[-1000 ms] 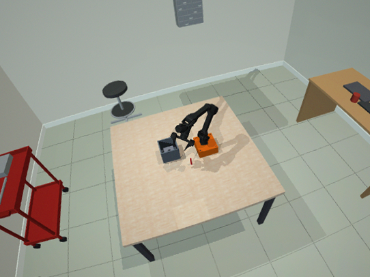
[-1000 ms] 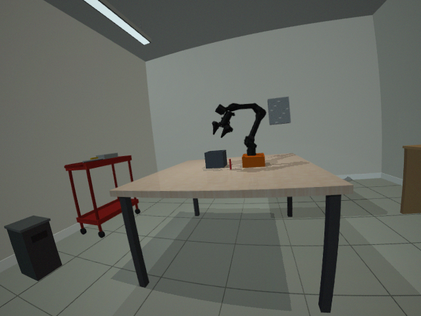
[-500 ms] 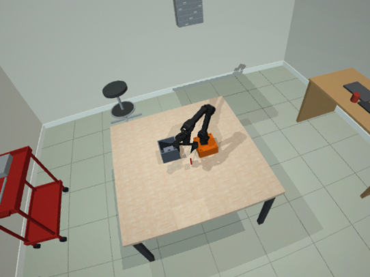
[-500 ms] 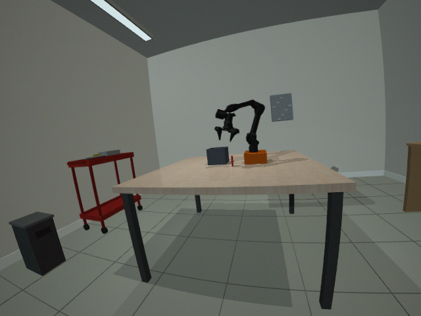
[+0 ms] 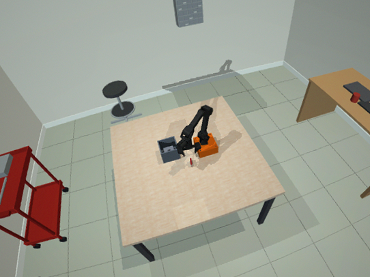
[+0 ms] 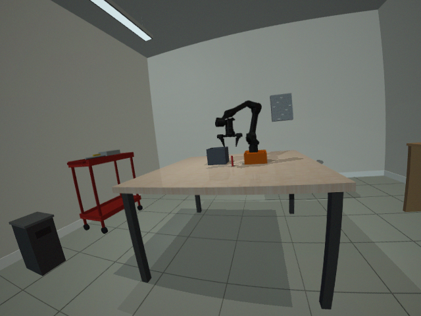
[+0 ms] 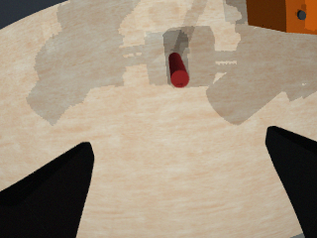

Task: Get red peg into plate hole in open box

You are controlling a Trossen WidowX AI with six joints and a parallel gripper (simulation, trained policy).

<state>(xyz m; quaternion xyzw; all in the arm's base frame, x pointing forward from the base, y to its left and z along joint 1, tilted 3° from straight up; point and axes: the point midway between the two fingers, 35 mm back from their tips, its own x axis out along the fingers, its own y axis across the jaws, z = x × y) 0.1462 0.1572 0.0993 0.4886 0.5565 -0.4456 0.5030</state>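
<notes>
The red peg is 10 mm to the right of my gripper tip and 110 mm below it. Round my gripper tip: grey plate: 170 mm ahead, 150 mm to the right, 100 mm below.
</notes>
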